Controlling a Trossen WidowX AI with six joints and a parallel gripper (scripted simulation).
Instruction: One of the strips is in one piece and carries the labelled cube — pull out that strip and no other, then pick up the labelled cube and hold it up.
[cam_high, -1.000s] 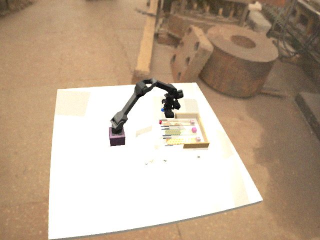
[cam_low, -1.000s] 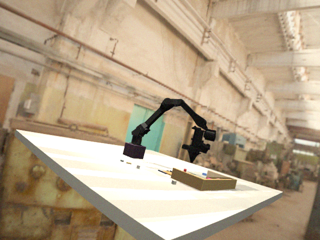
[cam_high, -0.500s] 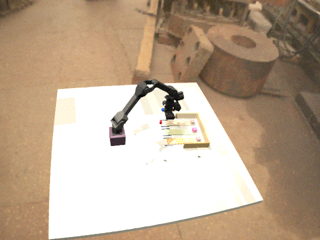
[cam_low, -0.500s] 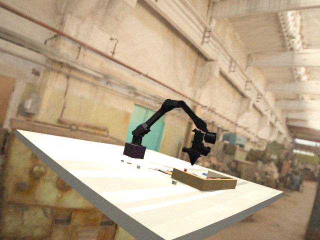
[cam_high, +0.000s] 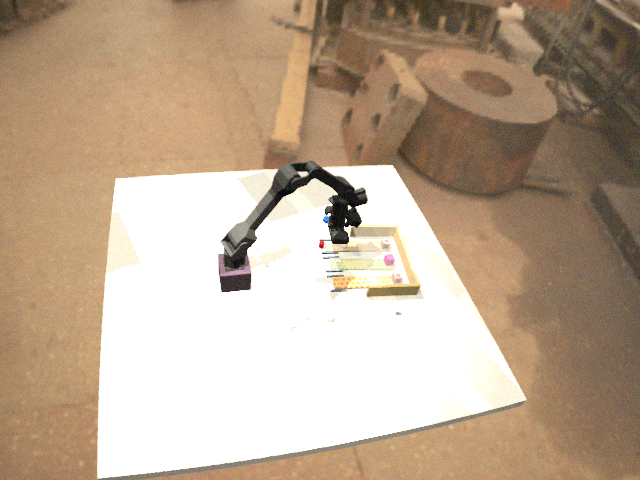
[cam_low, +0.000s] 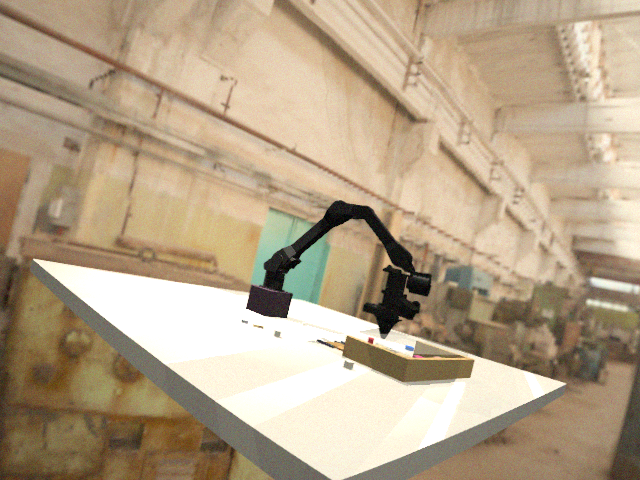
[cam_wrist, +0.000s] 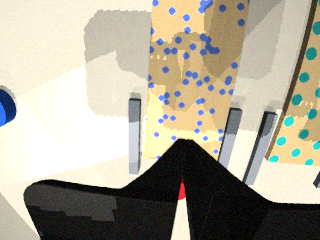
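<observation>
Right now the red peg is 40 mm behind my gripper tip and 20 mm below it. The rest, counted from my gripper tip: blue cap: 20 mm ahead, 150 mm to the left, 20 mm below.
</observation>
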